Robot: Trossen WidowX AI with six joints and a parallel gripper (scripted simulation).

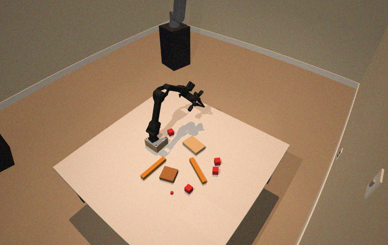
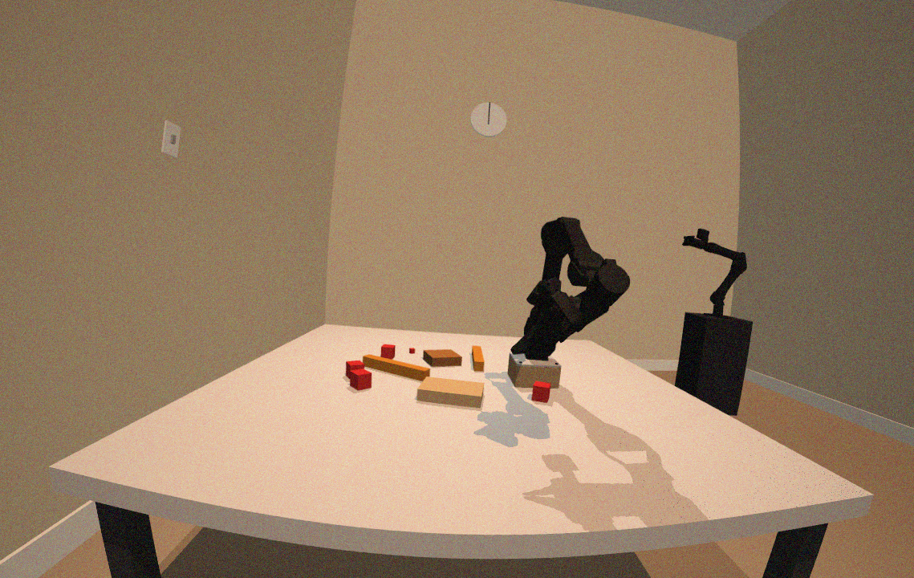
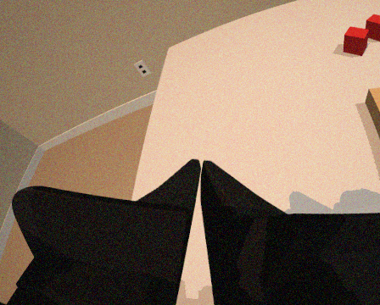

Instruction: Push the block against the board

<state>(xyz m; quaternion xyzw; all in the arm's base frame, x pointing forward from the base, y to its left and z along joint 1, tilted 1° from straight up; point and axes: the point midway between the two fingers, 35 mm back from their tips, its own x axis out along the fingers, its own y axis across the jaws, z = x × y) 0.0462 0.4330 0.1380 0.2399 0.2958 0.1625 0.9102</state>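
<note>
Now: gripper tip 23 cm short of the square block, 53 cm to the left of it and 17 cm above it. Also, from my gripper tip: flat tan block 14 cm ahead, 23 cm to the right, 17 cm below.
</note>
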